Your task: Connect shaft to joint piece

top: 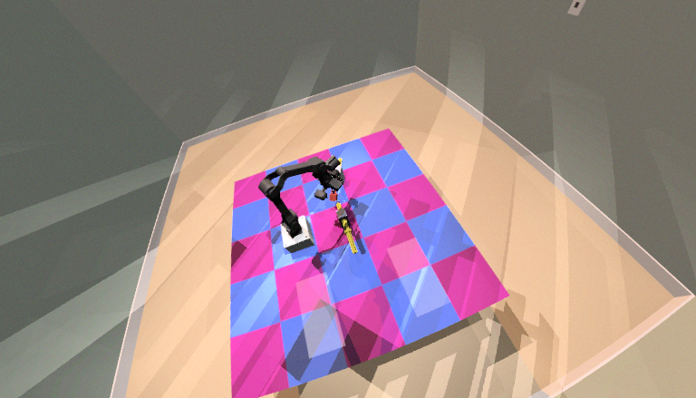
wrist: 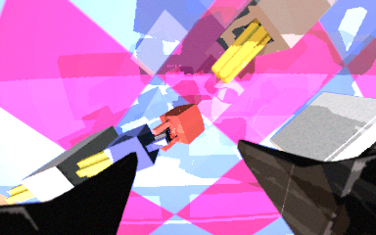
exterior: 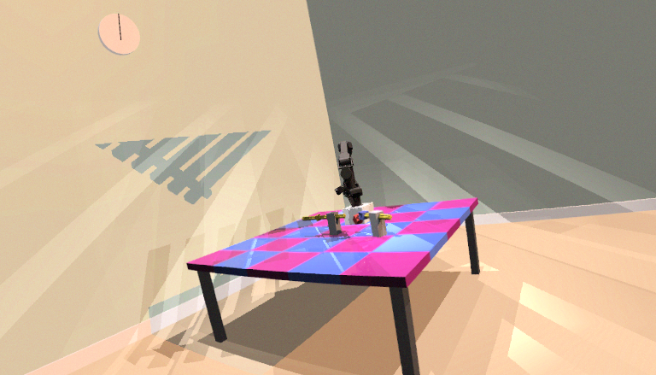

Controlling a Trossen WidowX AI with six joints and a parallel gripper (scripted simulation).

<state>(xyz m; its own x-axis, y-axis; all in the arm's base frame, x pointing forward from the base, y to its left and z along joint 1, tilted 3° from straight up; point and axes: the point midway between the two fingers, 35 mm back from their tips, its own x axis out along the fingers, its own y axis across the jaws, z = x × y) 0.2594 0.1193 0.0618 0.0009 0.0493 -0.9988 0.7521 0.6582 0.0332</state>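
My gripper tip is now 10 mm short of the red-orange joint piece, 10 mm to the right of it and 70 mm above it.
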